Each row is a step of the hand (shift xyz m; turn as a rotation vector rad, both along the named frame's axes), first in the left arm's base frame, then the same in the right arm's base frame.
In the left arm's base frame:
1: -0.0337 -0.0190 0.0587 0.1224 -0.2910 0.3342
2: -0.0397 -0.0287 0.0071 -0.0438 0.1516 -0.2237
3: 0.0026 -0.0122 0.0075 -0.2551 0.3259 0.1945
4: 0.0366 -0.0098 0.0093 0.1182 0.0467 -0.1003
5: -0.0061 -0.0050 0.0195 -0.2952 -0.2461 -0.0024
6: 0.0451 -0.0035 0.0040 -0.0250 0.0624 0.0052
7: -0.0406 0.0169 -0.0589 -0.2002 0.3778 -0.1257
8: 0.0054 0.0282 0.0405 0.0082 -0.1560 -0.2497
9: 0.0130 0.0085 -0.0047 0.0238 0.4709 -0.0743
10: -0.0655 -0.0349 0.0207 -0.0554 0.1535 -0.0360
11: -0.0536 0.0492 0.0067 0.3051 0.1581 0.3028
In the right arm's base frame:
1: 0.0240 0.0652 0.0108 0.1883 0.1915 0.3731
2: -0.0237 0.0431 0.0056 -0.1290 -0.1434 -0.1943
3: 0.0017 0.0062 0.0131 0.1904 0.2020 -0.3634
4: 0.0185 -0.0192 0.0285 -0.0092 -0.1616 0.0001
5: 0.0107 0.0174 0.0050 -0.2346 0.2989 0.0580
6: 0.0206 -0.0306 0.0264 0.0211 0.0022 -0.0640
7: -0.0564 -0.0086 -0.0464 -0.0175 -0.0400 -0.4435
8: 0.0468 0.0104 -0.0129 -0.2633 -0.1008 0.0853
9: 0.0055 -0.0152 -0.0015 0.1585 -0.2088 -0.3989
10: -0.0265 0.0723 0.0005 0.0157 -0.0272 -0.1641
11: 0.0044 0.0288 -0.0670 0.4382 -0.1058 0.0811

